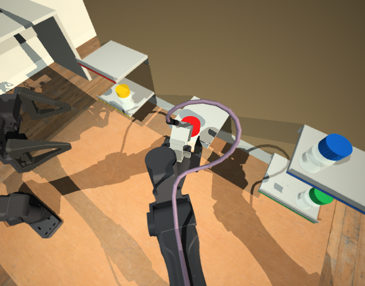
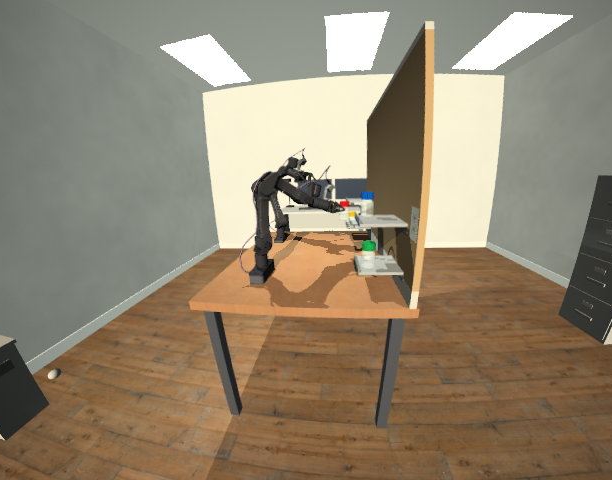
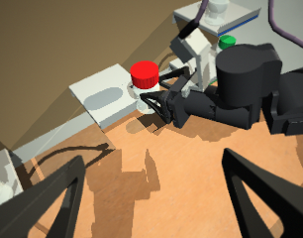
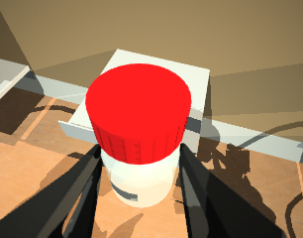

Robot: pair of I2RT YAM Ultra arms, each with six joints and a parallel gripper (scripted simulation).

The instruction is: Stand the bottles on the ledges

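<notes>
Right now the red-capped bottle is 1 cm ahead of my right hand and 1 cm below it. The rest, counted from my right hand: yellow-capped bottle (12 cm ahead, 36 cm to the left, 13 cm below); then blue-capped bottle (7 cm ahead, 32 cm to the right, 6 cm above); then brown wall (24 cm ahead, 17 cm above).
Now: left hand 190 mm short of the red-capped bottle, 170 mm to the left of it and 180 mm above it. Also, from my left hand: yellow-capped bottle 300 mm ahead, 190 mm to the left, 300 mm below; blue-capped bottle 250 mm ahead, 490 mm to the right, 110 mm below; brown wall 420 mm ahead, 170 mm to the right, 10 mm above.
</notes>
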